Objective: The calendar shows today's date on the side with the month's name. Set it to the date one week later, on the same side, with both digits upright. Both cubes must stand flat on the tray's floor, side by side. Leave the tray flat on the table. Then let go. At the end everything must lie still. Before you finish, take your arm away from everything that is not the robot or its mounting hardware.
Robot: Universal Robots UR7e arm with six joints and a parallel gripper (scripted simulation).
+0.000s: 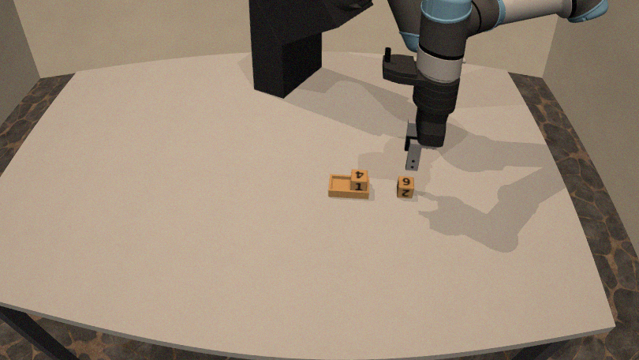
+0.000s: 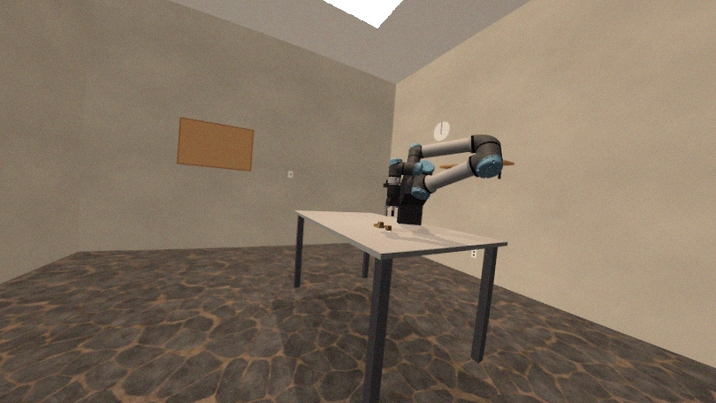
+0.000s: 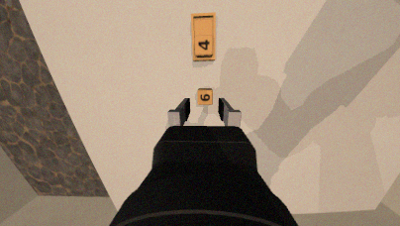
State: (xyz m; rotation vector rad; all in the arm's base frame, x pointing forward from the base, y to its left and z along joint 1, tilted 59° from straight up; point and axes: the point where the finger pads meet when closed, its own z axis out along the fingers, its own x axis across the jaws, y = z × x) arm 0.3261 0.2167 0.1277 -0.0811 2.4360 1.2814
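The cube lies 9 cm below my hand. Round my hand: orange tray 10 cm to the right, 10 cm below, 3 cm ahead.
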